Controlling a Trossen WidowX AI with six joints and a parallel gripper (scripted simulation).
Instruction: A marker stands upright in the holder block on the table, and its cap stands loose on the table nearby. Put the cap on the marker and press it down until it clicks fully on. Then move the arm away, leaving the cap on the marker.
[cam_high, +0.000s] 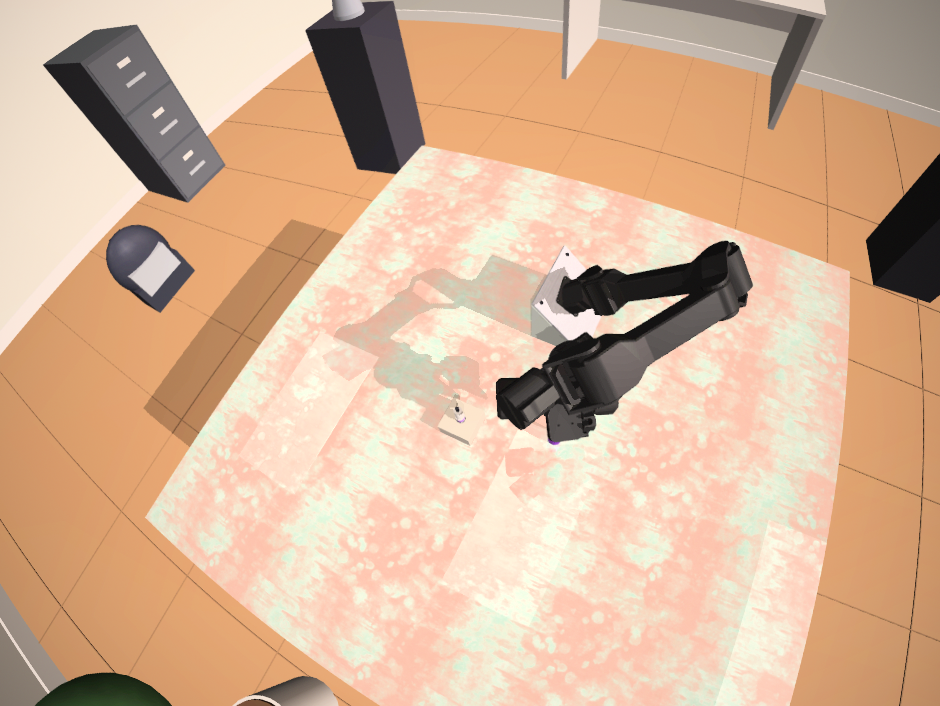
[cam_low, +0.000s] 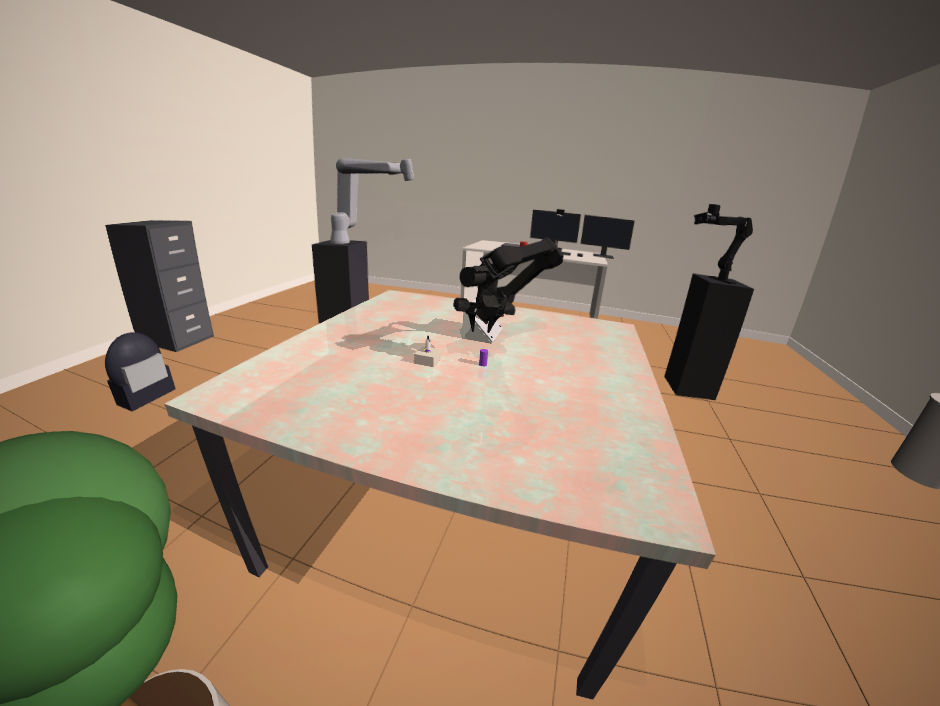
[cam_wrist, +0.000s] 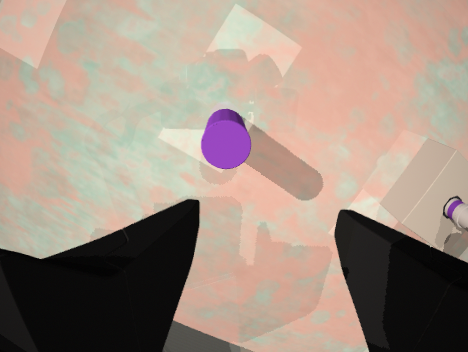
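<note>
The purple marker cap lies 2 cm to the left of my gripper tip and 9 cm below it. Also, from my gripper tip: holder block (3 cm ahead, 16 cm to the right, 9 cm below).
</note>
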